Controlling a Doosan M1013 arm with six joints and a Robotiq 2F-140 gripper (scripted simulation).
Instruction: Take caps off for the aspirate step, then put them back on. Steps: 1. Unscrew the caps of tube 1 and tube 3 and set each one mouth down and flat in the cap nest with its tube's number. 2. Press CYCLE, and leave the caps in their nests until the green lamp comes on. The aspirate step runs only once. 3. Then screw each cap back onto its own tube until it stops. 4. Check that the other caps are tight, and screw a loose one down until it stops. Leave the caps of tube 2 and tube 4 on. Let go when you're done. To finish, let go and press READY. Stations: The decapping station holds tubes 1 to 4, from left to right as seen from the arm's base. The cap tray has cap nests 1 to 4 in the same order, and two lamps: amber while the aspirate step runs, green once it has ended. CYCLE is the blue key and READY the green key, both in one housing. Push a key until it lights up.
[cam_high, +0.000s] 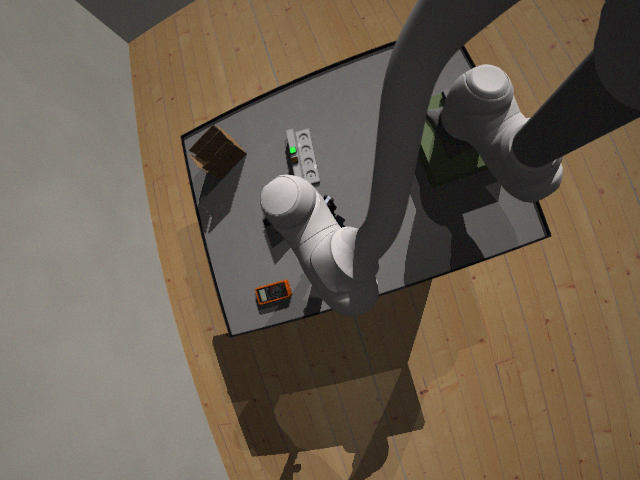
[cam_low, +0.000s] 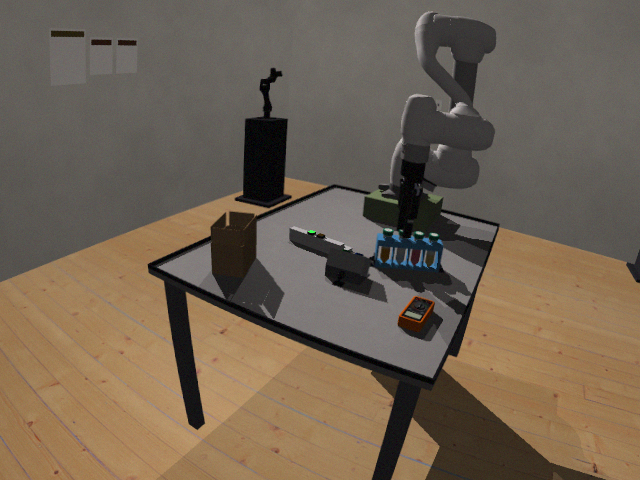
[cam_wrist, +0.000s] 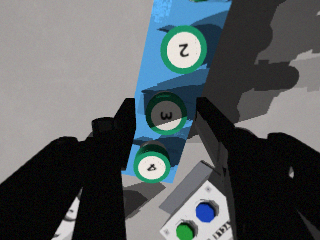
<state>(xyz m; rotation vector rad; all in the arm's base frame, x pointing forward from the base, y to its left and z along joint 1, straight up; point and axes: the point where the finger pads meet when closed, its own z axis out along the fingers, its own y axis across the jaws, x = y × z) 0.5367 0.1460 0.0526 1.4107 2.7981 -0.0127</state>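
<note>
The cap 2 lies 50 mm to the left of my hand, 30 mm below it and 20 mm behind it. From my hand the other things lie so: green key: 140 mm to the right, 140 mm ahead, 80 mm below; cap 1: 100 mm to the left, 40 mm behind, 30 mm below; blue key: 140 mm ahead, 100 mm to the right, 80 mm below.
</note>
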